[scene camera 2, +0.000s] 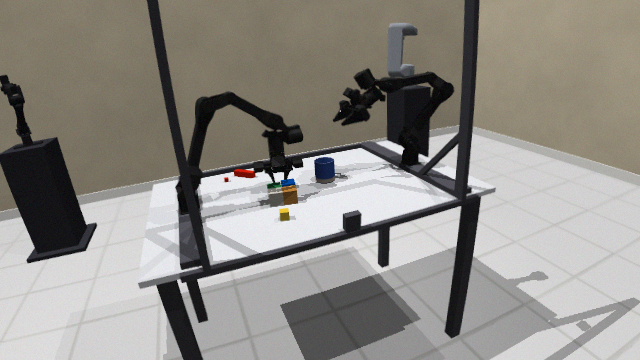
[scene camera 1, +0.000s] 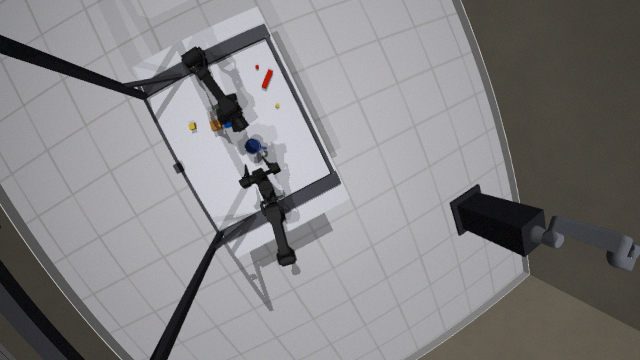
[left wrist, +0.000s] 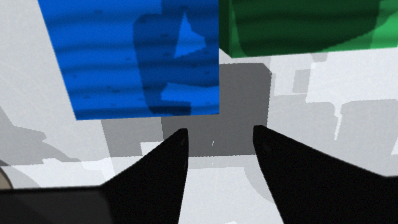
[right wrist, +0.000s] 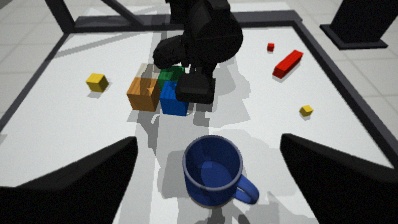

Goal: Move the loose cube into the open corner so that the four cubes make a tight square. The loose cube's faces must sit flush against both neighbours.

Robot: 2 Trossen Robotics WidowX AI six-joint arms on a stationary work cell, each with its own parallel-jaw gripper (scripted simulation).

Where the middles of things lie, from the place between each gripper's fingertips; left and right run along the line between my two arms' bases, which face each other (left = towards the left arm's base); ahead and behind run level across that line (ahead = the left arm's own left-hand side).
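Labels:
My left hand is 1 cm above the blue mug [right wrist: 212, 161], 1 cm short of it and 19 cm to the left of it.
As for my right hand [scene camera 2: 337, 123], the blue mug is 21 cm below it, 9 cm to the left of it and 2 cm ahead of it.

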